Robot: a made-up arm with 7 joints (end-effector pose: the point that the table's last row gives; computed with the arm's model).
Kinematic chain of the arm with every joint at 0, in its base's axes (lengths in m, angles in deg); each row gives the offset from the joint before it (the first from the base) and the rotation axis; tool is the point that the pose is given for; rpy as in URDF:
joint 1: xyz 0 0 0.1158 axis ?
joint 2: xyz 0 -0.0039 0.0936 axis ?
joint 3: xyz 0 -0.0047 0.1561 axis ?
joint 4: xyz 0 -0.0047 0.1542 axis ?
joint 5: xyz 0 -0.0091 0.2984 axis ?
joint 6: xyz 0 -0.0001 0.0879 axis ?
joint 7: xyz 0 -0.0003 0.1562 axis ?
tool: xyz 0 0 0 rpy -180 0 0
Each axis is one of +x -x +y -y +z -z.
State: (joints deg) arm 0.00 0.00 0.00 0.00 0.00 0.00 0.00
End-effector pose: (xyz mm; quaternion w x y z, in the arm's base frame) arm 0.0 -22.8 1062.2 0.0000 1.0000 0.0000 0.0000
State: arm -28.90 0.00 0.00 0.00 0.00 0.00 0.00
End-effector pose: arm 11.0 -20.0 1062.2 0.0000 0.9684 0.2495 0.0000
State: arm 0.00 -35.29 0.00 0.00 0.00 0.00 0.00
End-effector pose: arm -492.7 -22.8 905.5 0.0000 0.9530 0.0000 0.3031
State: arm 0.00 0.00 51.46 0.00 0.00 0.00 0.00
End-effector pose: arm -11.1 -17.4 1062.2 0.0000 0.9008 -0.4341 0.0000
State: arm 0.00 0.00 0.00 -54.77 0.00 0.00 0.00
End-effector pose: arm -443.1 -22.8 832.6 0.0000 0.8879 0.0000 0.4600
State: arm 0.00 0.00 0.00 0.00 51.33 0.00 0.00
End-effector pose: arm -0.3 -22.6 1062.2 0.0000 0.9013 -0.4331 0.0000
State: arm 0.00 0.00 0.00 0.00 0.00 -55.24 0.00
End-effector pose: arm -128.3 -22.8 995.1 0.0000 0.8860 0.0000 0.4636
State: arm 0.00 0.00 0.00 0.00 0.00 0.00 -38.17
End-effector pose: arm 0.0 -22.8 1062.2 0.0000 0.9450 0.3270 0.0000
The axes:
joint 1: -z
joint 2: +y
joint 3: -z
joint 4: +y
joint 5: -z
joint 6: +y
joint 7: -z

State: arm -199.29 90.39 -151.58 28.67 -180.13 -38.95 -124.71
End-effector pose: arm -617.9 -385.7 488.3 0.3071 -0.8898 0.3376 -0.0069
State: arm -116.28 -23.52 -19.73 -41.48 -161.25 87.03 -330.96
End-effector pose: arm 326.1 -435.6 530.6 0.1871 -0.1384 0.2244 0.9463
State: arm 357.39 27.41 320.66 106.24 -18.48 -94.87 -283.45
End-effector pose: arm 460.6 216.7 357.2 0.0890 0.8586 -0.3123 -0.3968
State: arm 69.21 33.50 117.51 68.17 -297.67 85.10 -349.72
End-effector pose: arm -289.7 -57.5 712.1 0.6425 0.7324 0.2138 -0.0706
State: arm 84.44 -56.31 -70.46 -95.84 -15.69 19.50 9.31
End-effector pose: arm -545.5 302.6 230.1 0.4848 0.5919 0.2031 0.6110
